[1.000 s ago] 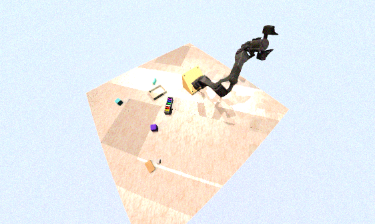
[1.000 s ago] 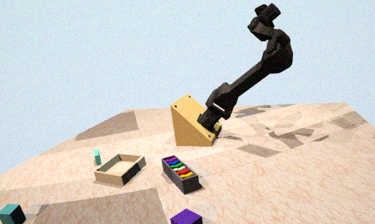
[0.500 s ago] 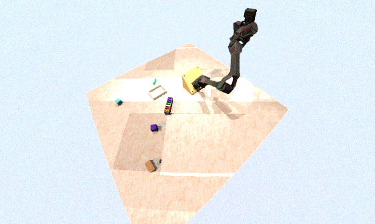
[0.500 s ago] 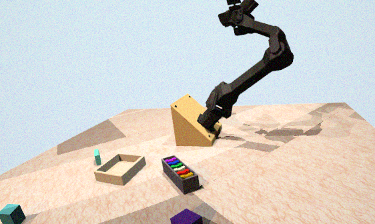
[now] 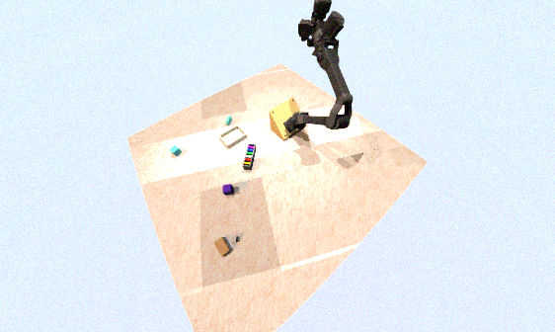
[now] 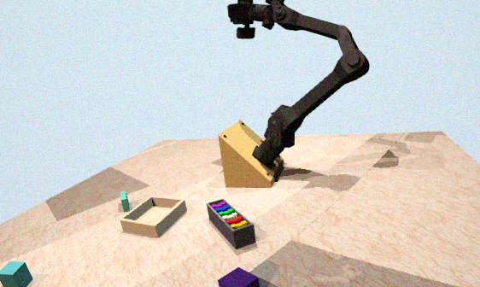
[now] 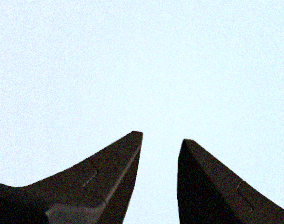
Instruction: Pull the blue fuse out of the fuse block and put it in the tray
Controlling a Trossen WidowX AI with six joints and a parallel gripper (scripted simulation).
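Right now my gripper tip is 50 cm short of the blue fuse, 4 cm to the right of it and 49 cm above it. Round my gripper tip: teal cube (80 cm ahead, 28 cm to the right, 50 cm below); then purple cube (72 cm ahead, 13 cm to the left, 50 cm below); then tan tray (50 cm ahead, 12 cm to the right, 51 cm below).
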